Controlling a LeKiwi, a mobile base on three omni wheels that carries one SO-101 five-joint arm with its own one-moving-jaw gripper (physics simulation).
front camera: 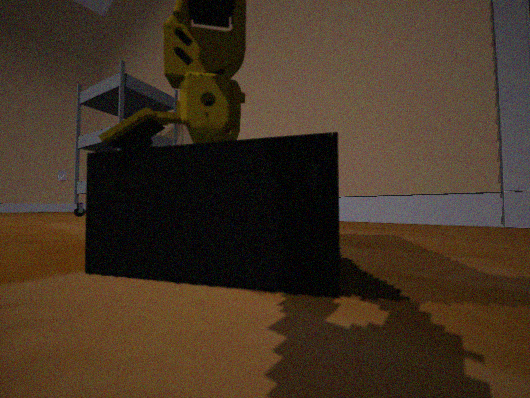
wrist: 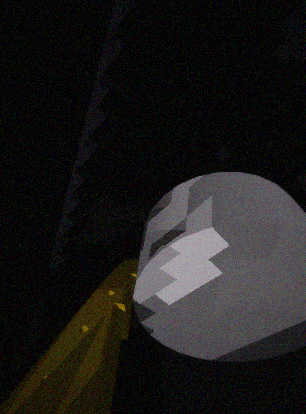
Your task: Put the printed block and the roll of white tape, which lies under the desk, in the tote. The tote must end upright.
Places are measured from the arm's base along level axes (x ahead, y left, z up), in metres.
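Where they show: hand, its tool point: (front camera: 211,202) (wrist: 140,275).
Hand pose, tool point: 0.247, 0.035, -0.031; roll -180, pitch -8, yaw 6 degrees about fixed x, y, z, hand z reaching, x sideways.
Things, the pixels of their top centre, and the offset from my tool point, as dx, dy, dz.
- black tote, centre of its top: (front camera: 254,172) +0.112, -0.035, +0.041
- white tape, centre of its top: (wrist: 251,322) +0.024, +0.005, +0.019
The black tote (front camera: 211,216) stands upright on the orange floor in the front camera view. My yellow arm (front camera: 207,86) reaches down from above into the tote, and its lower end is hidden behind the tote's near wall. In the wrist view the roll of white tape (wrist: 225,265) fills the lower right, held against my notched yellow jaw (wrist: 109,312), with the tote's dark inside (wrist: 166,83) all around it. The gripper is shut on the roll. The printed block is not in view.
A grey shelf rack on wheels (front camera: 120,82) stands against the back wall behind the tote's left end. A white baseboard (front camera: 427,209) runs along the wall, and a pale door frame (front camera: 513,108) is at the far right. The arm's shadow falls on the floor in front.
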